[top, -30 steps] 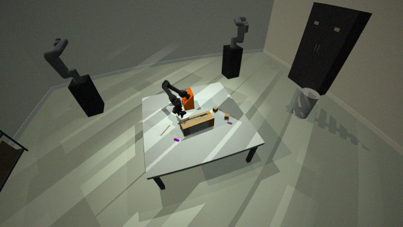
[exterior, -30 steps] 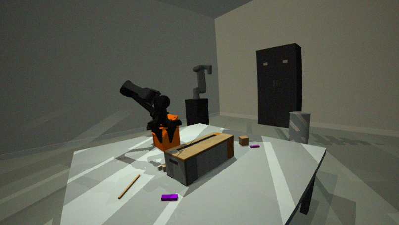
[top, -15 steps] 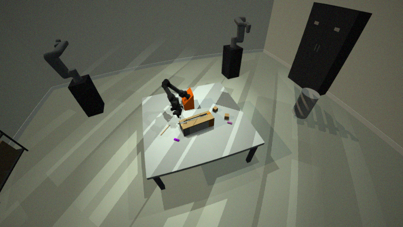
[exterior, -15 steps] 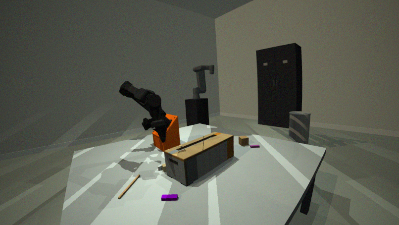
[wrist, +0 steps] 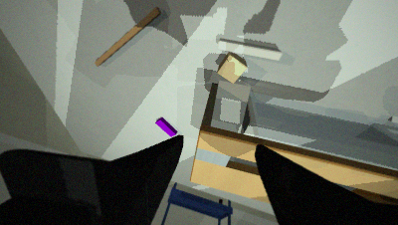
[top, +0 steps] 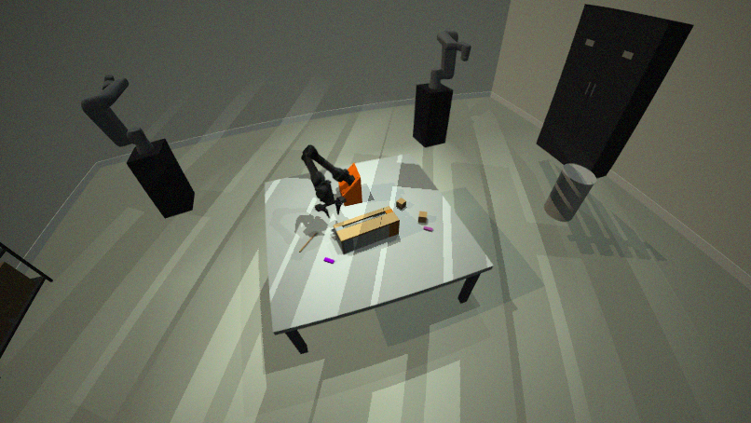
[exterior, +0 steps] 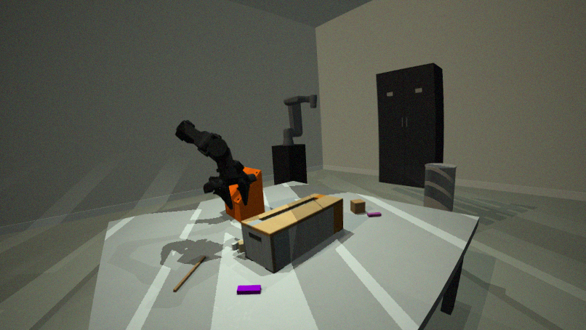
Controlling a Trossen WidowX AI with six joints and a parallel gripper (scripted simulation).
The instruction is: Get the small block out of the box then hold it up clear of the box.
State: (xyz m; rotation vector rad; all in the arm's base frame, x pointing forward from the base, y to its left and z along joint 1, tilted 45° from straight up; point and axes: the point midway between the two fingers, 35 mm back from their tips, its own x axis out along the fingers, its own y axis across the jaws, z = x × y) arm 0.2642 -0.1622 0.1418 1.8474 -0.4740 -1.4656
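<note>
My gripper tip is now 10 mm past the tan block, 10 mm to the right of it and 150 mm above it. The rest, counted from my gripper tip: thin wooden stick 10 mm behind, 190 mm to the right, 160 mm below; box 60 mm ahead, 170 mm to the left, 100 mm below; brown cube 120 mm ahead, 570 mm to the left, 140 mm below.
</note>
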